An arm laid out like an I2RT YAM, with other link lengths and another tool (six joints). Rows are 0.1 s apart.
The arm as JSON. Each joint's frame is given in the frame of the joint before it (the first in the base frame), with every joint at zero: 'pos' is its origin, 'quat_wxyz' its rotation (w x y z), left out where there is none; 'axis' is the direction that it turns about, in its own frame. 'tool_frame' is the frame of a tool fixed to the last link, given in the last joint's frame.
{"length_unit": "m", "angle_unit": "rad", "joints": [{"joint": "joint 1", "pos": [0.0, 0.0, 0.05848], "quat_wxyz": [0.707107, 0.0, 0.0, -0.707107], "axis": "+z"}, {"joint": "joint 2", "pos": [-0.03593, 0.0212, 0.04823], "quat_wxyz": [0.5, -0.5, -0.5, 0.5], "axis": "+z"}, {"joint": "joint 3", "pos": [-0.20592, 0.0, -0.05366], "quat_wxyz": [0.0, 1.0, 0.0, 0.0], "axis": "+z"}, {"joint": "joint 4", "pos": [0.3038, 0.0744, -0.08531], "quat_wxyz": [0.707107, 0.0, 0.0, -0.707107], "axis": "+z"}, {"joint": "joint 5", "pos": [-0.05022, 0.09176, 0.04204], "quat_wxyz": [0.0, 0.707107, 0.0, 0.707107], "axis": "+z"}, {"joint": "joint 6", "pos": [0.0, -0.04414, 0.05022], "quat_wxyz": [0.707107, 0.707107, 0.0, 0.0], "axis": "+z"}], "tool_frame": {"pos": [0.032, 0.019, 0.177], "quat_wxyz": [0.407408, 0.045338, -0.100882, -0.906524]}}
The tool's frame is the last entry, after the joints.
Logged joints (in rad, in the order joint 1, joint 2, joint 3, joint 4, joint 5, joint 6), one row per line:
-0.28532 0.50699 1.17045 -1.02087 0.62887 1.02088
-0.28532 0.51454 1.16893 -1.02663 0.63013 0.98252
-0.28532 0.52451 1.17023 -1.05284 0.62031 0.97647
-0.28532 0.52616 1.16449 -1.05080 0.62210 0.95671
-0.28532 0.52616 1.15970 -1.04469 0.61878 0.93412
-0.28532 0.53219 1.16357 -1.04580 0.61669 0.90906
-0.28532 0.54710 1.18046 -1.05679 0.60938 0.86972
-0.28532 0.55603 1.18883 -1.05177 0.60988 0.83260
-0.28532 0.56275 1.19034 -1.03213 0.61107 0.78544
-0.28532 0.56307 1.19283 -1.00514 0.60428 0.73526
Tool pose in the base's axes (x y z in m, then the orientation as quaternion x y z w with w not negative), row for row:
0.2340 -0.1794 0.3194 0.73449 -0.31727 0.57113 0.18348
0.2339 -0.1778 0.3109 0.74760 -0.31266 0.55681 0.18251
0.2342 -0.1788 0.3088 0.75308 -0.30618 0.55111 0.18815
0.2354 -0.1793 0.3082 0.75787 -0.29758 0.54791 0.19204
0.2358 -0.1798 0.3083 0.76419 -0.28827 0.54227 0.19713
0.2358 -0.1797 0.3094 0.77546 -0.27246 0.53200 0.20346
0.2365 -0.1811 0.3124 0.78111 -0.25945 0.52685 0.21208
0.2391 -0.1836 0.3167 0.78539 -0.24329 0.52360 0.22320
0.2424 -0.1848 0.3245 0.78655 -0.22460 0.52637 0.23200
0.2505 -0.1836 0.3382 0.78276 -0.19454 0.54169 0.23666
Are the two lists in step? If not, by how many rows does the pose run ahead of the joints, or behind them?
The pose runs 1 row ahead of the joints: the pose in row i belongs to the joints in row i + 1.
